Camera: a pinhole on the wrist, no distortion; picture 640 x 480 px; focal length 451.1 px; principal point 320.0 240.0 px. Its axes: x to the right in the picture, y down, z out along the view. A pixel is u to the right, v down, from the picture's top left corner.
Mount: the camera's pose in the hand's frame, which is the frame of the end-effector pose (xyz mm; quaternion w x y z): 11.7 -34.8 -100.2 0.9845 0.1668 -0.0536 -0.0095
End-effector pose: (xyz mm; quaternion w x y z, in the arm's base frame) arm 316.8 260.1 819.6 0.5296 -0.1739 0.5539 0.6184
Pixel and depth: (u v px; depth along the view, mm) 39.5 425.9 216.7
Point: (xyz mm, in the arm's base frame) 430.1 293.1 966.9
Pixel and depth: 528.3 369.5 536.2
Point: 482.1 756.0 778.5
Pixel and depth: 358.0 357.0 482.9
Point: 529.5 593.1 911.5
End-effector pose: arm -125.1 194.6 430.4 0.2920 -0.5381 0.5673 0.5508
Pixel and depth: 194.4 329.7 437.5
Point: -86.0 563.7 474.2
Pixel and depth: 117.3 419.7 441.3
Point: -153.0 593.3 565.7
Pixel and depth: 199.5 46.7 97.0
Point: -14.5 197.3 426.3
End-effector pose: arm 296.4 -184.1 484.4 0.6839 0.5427 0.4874 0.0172
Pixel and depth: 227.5 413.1 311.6
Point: 394.9 -403.6 509.1
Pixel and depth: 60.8 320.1 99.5
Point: 237.8 -230.0 484.2
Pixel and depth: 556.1 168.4 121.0
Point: 290.0 -198.9 371.7
